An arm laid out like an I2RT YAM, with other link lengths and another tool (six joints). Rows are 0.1 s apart.
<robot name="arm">
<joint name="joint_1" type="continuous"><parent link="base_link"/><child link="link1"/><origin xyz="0.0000 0.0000 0.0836" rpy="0.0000 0.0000 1.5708"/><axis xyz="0 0 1"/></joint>
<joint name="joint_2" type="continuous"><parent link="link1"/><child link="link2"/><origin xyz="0.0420 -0.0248 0.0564" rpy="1.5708 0.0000 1.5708"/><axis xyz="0 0 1"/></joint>
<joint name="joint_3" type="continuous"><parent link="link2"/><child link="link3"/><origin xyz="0.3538 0.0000 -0.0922" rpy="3.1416 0.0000 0.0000"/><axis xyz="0 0 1"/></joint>
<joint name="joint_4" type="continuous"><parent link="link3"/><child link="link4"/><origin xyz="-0.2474 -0.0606 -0.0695" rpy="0.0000 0.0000 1.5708"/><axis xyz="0 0 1"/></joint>
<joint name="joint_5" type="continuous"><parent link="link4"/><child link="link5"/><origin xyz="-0.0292 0.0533 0.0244" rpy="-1.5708 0.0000 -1.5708"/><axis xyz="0 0 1"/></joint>
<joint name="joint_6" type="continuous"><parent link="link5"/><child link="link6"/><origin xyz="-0.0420 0.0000 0.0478" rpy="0.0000 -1.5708 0.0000"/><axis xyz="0 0 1"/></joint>
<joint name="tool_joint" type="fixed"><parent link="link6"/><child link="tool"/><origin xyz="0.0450 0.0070 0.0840" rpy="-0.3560 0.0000 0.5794"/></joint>
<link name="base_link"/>
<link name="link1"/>
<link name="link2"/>
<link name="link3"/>
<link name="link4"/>
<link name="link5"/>
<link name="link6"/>
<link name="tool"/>
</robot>
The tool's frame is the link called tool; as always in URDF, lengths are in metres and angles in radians. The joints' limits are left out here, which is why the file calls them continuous.
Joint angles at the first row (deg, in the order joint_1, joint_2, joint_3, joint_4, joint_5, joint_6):
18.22, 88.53, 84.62, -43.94, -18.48, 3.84
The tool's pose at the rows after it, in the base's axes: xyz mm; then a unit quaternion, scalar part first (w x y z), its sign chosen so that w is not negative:
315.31 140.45 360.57 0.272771 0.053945 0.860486 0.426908
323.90 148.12 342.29 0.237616 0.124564 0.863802 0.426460
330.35 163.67 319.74 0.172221 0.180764 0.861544 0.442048
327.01 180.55 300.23 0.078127 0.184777 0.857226 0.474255
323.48 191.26 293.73 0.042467 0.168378 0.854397 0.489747
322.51 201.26 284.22 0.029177 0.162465 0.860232 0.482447
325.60 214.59 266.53 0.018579 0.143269 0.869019 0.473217
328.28 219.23 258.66 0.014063 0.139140 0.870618 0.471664
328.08 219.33 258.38 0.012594 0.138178 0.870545 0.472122
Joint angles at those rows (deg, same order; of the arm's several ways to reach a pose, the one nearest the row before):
18.00, 89.84, 84.62, -43.14, -14.81, 3.00
17.91, 93.27, 84.62, -43.94, -14.83, 9.93
17.91, 97.91, 84.62, -44.91, -19.20, 15.59
17.93, 102.61, 84.62, -47.13, -28.45, 14.96
18.83, 104.36, 84.62, -47.59, -32.18, 13.41
20.45, 105.84, 84.62, -47.42, -31.75, 13.48
22.48, 108.44, 84.62, -46.02, -30.92, 12.38
22.98, 109.67, 84.62, -45.21, -30.92, 12.16
22.98, 109.73, 84.62, -45.28, -31.07, 12.01

